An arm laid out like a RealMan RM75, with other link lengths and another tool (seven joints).
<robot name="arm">
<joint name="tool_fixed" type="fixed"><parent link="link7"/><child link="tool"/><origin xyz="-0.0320 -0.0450 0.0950" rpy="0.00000 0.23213 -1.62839"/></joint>
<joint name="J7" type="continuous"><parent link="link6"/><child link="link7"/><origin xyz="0.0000 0.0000 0.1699"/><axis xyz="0 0 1"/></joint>
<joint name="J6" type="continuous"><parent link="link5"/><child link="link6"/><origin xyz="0.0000 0.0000 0.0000"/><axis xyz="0 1 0"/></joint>
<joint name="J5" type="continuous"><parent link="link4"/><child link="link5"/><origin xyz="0.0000 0.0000 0.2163"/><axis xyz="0 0 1"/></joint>
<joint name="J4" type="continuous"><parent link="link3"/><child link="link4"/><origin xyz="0.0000 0.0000 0.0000"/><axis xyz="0 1 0"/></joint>
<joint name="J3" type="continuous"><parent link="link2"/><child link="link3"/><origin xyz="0.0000 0.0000 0.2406"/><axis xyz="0 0 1"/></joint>
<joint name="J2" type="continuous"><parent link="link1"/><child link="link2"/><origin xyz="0.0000 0.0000 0.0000"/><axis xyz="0 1 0"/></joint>
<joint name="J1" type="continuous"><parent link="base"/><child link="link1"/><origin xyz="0.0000 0.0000 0.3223"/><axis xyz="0 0 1"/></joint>
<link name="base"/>
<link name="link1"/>
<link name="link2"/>
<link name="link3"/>
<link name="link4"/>
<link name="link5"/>
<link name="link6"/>
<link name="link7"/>
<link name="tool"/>
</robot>
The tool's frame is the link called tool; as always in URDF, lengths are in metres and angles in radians. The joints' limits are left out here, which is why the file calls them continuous.
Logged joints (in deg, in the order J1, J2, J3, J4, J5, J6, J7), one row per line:
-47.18, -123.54, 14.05, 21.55, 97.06, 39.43, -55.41
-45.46, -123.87, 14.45, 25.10, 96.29, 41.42, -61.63
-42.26, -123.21, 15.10, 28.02, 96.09, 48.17, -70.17
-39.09, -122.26, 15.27, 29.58, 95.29, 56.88, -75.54
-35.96, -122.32, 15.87, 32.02, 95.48, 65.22, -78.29
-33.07, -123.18, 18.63, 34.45, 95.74, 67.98, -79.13
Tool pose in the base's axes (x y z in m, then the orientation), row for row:
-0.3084, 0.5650, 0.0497, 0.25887, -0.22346, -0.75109, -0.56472
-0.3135, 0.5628, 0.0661, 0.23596, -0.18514, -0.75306, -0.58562
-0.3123, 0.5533, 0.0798, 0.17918, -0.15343, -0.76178, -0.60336
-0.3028, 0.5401, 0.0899, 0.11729, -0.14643, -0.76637, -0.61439
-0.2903, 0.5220, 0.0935, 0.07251, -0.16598, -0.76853, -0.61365
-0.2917, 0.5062, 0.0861, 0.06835, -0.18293, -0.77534, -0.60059
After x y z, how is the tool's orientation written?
As a quaternion, w x y z.
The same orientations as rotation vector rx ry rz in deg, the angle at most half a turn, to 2 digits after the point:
-34.70, -116.64, -87.69
-29.09, -118.34, -92.02
-24.85, -123.39, -97.73
-24.55, -128.51, -103.02
-28.57, -132.29, -105.63
-31.57, -133.80, -103.64

